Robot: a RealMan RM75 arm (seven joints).
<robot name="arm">
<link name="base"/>
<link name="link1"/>
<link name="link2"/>
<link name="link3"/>
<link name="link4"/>
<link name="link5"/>
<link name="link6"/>
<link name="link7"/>
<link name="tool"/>
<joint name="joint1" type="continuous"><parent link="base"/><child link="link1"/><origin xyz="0 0 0.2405" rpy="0 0 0"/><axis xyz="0 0 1"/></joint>
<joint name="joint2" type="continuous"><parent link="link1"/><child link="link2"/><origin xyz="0 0 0" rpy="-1.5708 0 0"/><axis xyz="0 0 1"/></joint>
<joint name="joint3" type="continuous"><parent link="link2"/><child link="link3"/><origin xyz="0 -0.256 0" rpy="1.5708 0 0"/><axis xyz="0 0 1"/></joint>
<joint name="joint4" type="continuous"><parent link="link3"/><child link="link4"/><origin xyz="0 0 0" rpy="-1.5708 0 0"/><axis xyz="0 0 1"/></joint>
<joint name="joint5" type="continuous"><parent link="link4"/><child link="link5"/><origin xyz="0 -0.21 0" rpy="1.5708 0 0"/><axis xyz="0 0 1"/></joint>
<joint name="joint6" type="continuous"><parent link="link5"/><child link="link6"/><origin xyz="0 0 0" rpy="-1.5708 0 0"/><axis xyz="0 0 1"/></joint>
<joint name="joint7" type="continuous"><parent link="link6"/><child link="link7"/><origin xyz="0 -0.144 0" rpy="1.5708 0 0"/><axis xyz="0 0 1"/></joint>
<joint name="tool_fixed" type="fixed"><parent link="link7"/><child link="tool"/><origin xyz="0 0 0" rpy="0 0 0"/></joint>
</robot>
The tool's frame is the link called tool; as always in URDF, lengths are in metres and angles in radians. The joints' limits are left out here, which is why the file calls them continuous.
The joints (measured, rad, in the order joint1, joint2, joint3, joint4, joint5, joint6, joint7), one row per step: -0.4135, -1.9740, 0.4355, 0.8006, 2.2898, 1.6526, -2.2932; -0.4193, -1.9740, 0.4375, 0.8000, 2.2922, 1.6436, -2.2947; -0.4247, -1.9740, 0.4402, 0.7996, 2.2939, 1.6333, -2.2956; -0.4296, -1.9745, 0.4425, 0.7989, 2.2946, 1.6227, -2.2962; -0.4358, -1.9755, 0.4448, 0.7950, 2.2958, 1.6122, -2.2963; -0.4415, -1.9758, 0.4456, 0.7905, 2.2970, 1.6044, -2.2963; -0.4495, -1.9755, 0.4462, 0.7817, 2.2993, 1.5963, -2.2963; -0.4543, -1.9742, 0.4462, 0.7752, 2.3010, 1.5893, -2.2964; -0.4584, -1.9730, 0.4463, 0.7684, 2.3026, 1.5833, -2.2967; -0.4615, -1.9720, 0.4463, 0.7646, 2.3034, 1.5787, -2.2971; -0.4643, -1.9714, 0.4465, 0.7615, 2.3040, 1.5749, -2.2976; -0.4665, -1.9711, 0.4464, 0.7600, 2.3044, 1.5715, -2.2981; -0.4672, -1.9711, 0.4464, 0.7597, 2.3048, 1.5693, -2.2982; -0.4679, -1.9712, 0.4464, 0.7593, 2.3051, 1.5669, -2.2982
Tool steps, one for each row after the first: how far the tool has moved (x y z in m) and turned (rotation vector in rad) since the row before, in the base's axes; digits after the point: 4 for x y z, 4 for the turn. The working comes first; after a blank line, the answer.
Tool pose at each row, in the base's axes (x y z in m, rotation vector in rad; the steps are taken from these numbers as rounded here): -0.3453, 0.2937, 0.0811, -2.0944, -1.8813, -0.5842; -0.3446, 0.2963, 0.0810, -2.0929, -1.8755, -0.5791; -0.3441, 0.2990, 0.0809, -2.0909, -1.8681, -0.5739; -0.3435, 0.3016, 0.0806, -2.0882, -1.8611, -0.5707; -0.3427, 0.3042, 0.0794, -2.0875, -1.8564, -0.5686; -0.3419, 0.3064, 0.0785, -2.0871, -1.8535, -0.5679; -0.3408, 0.3090, 0.0770, -2.0886, -1.8531, -0.5673; -0.3406, 0.3108, 0.0764, -2.0868, -1.8526, -0.5662; -0.3405, 0.3121, 0.0756, -2.0851, -1.8539, -0.5652; -0.3403, 0.3133, 0.0754, -2.0835, -1.8533, -0.5647; -0.3400, 0.3143, 0.0752, -2.0826, -1.8528, -0.5644; -0.3398, 0.3153, 0.0751, -2.0812, -1.8515, -0.5643; -0.3399, 0.3157, 0.0751, -2.0799, -1.8505, -0.5637; -0.3399, 0.3161, 0.0751, -2.0785, -1.8494, -0.5632

0.0007, 0.0026, -0.0001, 0.0026, 0.0064, -0.0007; 0.0005, 0.0027, -0.0001, 0.0037, 0.0074, -0.0010; 0.0006, 0.0026, -0.0003, 0.0045, 0.0061, -0.0007; 0.0008, 0.0026, -0.0012, 0.0024, 0.0038, -0.0011; 0.0008, 0.0022, -0.0009, 0.0017, 0.0019, -0.0008; 0.0011, 0.0026, -0.0015, -0.0008, 0.0001, -0.0009; 0.0002, 0.0018, -0.0006, 0.0010, 0.0014, 0.0010; 0.0001, 0.0013, -0.0008, -0.0001, 0.0005, 0.0016; 0.0002, 0.0012, -0.0002, 0.0011, 0.0011, 0.0008; 0.0003, 0.0010, -0.0002, 0.0007, 0.0007, 0.0004; 0.0002, 0.0010, -0.0001, 0.0015, 0.0011, 0.0003; -0.0001, 0.0004, 0.0000, 0.0011, 0.0012, 0.0004; 0.0000, 0.0004, 0.0000, 0.0013, 0.0012, 0.0005
